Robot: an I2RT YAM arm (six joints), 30 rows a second.
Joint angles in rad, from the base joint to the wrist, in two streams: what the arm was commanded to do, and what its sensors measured. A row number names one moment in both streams.
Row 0, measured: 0.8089, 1.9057, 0.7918, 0.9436, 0.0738, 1.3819
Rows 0 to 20, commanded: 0.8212, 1.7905, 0.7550, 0.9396, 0.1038, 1.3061; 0.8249, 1.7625, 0.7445, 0.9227, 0.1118, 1.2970; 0.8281, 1.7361, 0.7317, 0.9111, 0.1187, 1.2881; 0.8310, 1.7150, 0.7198, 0.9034, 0.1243, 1.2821; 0.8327, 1.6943, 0.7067, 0.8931, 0.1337, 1.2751; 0.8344, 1.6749, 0.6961, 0.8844, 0.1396, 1.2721; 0.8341, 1.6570, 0.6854, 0.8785, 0.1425, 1.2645; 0.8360, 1.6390, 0.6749, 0.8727, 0.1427, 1.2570; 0.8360, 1.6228, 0.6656, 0.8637, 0.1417, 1.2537; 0.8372, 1.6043, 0.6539, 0.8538, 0.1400, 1.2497; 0.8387, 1.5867, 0.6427, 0.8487, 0.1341, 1.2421; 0.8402, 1.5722, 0.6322, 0.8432, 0.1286, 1.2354; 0.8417, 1.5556, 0.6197, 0.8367, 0.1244, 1.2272; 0.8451, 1.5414, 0.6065, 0.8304, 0.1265, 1.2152; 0.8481, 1.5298, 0.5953, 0.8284, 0.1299, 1.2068; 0.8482, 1.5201, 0.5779, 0.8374, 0.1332, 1.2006; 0.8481, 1.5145, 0.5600, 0.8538, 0.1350, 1.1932; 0.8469, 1.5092, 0.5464, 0.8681, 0.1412, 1.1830; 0.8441, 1.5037, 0.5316, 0.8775, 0.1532, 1.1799; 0.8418, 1.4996, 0.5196, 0.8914, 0.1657, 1.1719; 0.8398, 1.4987, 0.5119, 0.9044, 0.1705, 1.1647
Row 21, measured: 0.8417, 1.5322, 0.5270, 0.8204, 0.1276, 1.2194
